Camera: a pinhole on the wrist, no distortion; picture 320 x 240 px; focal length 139.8 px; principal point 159.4 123.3 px. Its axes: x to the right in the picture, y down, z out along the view. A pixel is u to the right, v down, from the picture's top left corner.
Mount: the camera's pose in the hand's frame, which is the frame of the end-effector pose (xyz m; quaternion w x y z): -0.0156 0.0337 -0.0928 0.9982 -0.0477 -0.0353 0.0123
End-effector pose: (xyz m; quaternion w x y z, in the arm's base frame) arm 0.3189 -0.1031 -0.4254 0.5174 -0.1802 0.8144 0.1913
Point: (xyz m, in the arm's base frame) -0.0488 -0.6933 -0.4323
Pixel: behind the camera
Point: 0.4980 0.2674 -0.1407
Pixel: 30.5 207.4
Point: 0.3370 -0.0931 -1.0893
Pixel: outside the picture
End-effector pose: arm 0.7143 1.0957 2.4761 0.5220 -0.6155 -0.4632 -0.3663
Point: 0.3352 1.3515 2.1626
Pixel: 48.7 7.6
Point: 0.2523 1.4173 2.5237
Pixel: outside the picture
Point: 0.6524 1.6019 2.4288
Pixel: 180.1 87.5
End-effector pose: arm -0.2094 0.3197 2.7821 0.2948 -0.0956 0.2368 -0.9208
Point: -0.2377 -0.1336 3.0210
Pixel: 267.3 156.1
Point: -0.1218 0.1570 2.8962
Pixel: 192.0 143.8
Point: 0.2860 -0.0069 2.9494
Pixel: 124.7 201.8
